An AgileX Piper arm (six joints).
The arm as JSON. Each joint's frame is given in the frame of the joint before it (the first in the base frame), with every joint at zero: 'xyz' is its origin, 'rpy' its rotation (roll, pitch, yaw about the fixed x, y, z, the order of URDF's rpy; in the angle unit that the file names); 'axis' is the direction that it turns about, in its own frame. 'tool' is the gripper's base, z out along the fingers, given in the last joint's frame.
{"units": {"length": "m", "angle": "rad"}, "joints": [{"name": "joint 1", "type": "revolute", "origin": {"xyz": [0.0, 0.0, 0.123], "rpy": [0.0, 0.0, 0.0]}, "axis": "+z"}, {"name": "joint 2", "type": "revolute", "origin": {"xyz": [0.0, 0.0, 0.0], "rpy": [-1.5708, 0.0, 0.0]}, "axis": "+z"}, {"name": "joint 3", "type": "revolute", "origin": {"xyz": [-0.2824, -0.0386, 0.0], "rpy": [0.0, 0.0, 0.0]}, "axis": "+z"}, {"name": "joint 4", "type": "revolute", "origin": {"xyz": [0.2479, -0.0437, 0.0], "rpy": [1.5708, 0.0, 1.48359]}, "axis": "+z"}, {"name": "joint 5", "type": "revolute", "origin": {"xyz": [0.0, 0.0, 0.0], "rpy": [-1.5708, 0.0, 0.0]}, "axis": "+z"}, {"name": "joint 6", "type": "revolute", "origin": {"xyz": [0.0, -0.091, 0.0], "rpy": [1.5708, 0.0, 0.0]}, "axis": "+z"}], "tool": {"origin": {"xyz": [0.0, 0.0, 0.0], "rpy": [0.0, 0.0, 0.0]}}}
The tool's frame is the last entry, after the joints.
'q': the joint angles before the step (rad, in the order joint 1, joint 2, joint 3, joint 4, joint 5, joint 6). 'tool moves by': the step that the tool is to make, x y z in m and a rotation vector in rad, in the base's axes. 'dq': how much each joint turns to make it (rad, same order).
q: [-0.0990 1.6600 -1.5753 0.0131 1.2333 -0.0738]
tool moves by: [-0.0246 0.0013 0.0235 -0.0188 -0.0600 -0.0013]
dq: [0.0000 -0.0990 0.0328 -0.0131 0.0047 0.0009]
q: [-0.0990 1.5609 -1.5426 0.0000 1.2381 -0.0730]
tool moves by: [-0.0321 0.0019 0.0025 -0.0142 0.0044 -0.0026]
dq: [0.0001 -0.1120 0.1105 -0.0153 0.0045 0.0018]
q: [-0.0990 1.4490 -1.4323 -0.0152 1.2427 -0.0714]
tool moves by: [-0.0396 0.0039 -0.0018 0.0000 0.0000 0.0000]
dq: [-0.0002 -0.1397 0.1380 0.0001 0.0017 -0.0002]
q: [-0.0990 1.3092 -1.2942 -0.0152 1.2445 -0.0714]
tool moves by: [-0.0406 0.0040 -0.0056 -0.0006 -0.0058 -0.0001]
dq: [-0.0002 -0.1464 0.1366 0.0000 0.0040 -0.0001]
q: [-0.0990 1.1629 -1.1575 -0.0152 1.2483 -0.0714]
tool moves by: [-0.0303 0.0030 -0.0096 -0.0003 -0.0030 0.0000]
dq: [-0.0001 -0.1134 0.1105 0.0000 -0.0001 -0.0001]
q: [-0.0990 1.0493 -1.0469 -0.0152 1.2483 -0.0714]
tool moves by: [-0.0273 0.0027 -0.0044 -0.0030 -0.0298 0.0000]
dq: [-0.0001 -0.1103 0.0784 0.0000 0.0020 -0.0001]
